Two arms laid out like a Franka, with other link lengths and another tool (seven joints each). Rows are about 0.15 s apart.
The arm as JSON. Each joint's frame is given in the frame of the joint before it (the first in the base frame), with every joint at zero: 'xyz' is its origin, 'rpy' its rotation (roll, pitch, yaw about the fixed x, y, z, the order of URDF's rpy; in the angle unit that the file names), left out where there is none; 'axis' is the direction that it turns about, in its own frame. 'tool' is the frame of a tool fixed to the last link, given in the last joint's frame.
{
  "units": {
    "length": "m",
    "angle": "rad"
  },
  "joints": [
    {
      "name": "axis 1",
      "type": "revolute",
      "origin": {
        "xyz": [
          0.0,
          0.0,
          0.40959
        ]
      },
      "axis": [
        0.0,
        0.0,
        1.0
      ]
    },
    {
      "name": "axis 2",
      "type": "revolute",
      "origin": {
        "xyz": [
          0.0,
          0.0,
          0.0
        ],
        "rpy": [
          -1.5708,
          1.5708,
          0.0
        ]
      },
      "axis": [
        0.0,
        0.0,
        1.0
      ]
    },
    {
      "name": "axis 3",
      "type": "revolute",
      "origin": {
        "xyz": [
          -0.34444,
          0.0,
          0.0
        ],
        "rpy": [
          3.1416,
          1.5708,
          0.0
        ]
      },
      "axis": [
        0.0,
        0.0,
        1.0
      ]
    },
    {
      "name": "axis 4",
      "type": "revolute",
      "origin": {
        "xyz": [
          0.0,
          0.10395,
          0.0
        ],
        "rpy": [
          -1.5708,
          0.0,
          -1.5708
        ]
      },
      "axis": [
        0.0,
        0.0,
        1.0
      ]
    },
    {
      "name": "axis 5",
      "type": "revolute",
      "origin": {
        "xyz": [
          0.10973,
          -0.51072,
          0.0
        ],
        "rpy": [
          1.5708,
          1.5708,
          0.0
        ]
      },
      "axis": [
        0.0,
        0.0,
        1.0
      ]
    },
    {
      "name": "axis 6",
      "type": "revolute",
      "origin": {
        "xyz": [
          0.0,
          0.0,
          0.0
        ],
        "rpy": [
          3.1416,
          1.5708,
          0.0
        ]
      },
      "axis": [
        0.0,
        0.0,
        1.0
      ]
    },
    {
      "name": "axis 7",
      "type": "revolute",
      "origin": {
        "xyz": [
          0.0,
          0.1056,
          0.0
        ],
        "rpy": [
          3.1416,
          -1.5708,
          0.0
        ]
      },
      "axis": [
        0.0,
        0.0,
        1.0
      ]
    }
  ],
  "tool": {
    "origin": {
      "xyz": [
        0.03,
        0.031,
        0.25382
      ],
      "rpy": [
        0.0,
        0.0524,
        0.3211
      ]
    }
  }
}
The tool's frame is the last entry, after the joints.
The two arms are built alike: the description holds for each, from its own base.
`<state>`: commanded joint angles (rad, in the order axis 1, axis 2, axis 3, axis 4, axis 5, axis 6, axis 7); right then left.
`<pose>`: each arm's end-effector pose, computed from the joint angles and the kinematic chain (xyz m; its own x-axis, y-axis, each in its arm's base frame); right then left.
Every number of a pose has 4 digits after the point.
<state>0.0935 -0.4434 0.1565 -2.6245 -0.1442 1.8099 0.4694 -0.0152 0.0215 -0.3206 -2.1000 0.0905 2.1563 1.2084</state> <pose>0.3988 0.0412 0.3075 -0.4066 -0.8010 0.4395 -0.8533 0.5048 0.1305 0.6537 -0.1926 0.3292 -0.9424 0.3341 0.0151 0.3343 0.9400 0.0688</pose>
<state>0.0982 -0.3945 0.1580 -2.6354 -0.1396 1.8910 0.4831 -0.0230 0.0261 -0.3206 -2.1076 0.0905 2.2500 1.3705</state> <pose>0.4073 0.0493 0.2799 -0.4115 -0.8101 0.4176 -0.8580 0.4989 0.1225 0.6755 -0.2018 0.3305 -0.8682 0.4932 -0.0545 0.4884 0.8688 0.0817</pose>
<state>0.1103 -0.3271 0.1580 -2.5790 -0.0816 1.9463 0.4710 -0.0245 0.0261 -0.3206 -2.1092 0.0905 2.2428 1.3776</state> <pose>0.4339 0.0773 0.2728 -0.4236 -0.8368 0.3470 -0.8605 0.4914 0.1345 0.6732 -0.2017 0.3289 -0.8646 0.5004 -0.0453 0.4961 0.8645 0.0813</pose>
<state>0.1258 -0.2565 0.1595 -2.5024 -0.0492 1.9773 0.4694 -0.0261 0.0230 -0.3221 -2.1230 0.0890 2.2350 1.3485</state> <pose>0.4646 0.1041 0.2740 -0.4285 -0.8535 0.2966 -0.8663 0.4813 0.1337 0.6644 -0.2019 0.3220 -0.8784 0.4770 -0.0292 0.4738 0.8773 0.0758</pose>
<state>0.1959 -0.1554 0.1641 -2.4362 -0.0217 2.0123 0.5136 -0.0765 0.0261 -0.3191 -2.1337 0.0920 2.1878 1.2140</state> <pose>0.4772 0.1580 0.2542 -0.4113 -0.8686 0.2763 -0.8746 0.4614 0.1487 0.6345 -0.2290 0.3095 -0.9172 0.3979 0.0221 0.3984 0.9147 0.0673</pose>
